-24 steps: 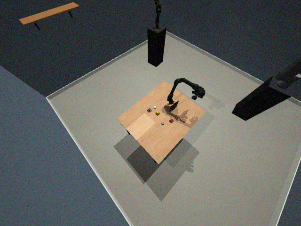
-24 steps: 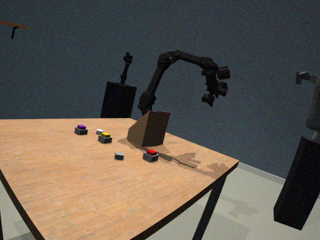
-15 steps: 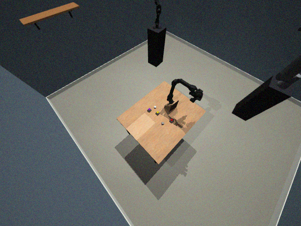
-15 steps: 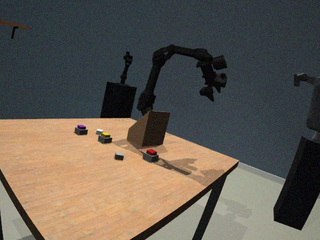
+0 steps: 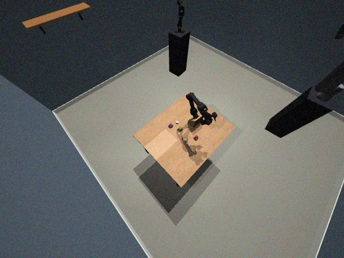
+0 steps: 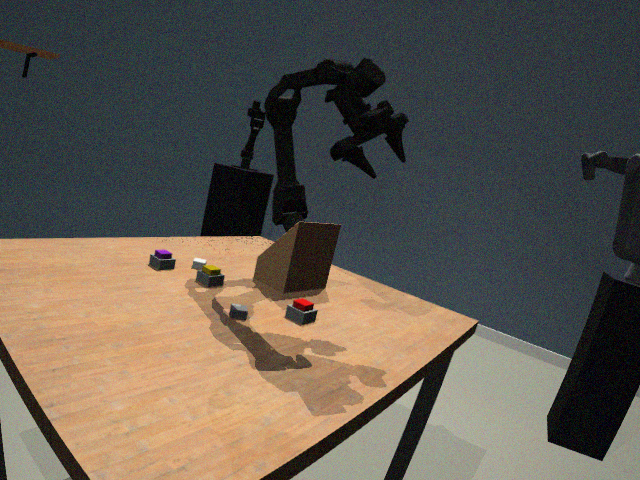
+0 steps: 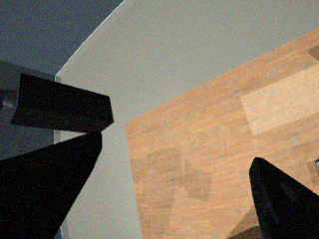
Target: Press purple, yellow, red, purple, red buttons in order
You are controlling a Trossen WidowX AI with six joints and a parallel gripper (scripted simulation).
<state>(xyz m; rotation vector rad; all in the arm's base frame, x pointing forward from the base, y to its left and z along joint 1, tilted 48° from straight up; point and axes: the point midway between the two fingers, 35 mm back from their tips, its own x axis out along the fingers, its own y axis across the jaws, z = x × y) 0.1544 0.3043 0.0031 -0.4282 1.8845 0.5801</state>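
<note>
Now: gripper tip 170 mm short of the purple button, 460 mm to the left of it and 320 mm above it. The rest, counted from my gripper tip: yellow button 130 mm ahead, 320 mm to the right, 320 mm below; then small grey block 220 mm ahead, 160 mm to the right, 340 mm below; then red button 90 mm ahead, 80 mm to the right, 320 mm below.
</note>
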